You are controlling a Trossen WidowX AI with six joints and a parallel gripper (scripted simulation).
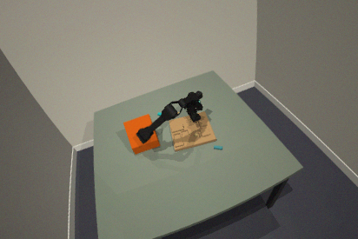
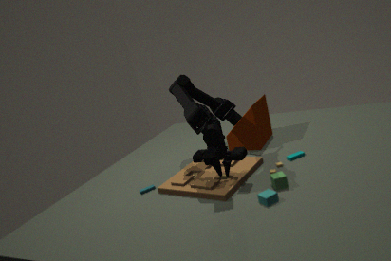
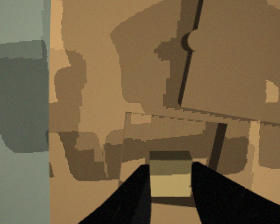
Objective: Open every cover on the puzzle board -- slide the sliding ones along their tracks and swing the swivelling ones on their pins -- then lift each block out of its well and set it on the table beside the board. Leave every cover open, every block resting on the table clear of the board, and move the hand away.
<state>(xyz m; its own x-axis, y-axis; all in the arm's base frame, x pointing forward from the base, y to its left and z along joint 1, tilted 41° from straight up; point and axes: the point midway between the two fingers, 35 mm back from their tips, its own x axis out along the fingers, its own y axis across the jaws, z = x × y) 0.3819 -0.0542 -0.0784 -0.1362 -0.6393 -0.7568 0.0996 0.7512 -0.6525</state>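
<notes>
My gripper tip is 90 mm to the left of the tan puzzle board, 70 mm past it and 10 mm above it. Also, from my gripper tip: flat teal piece: 230 mm to the left, 180 mm behind, 20 mm below; green cube: 190 mm to the left, 40 mm ahead, 10 mm below; teal cube: 170 mm to the left, 130 mm ahead, 10 mm below.
</notes>
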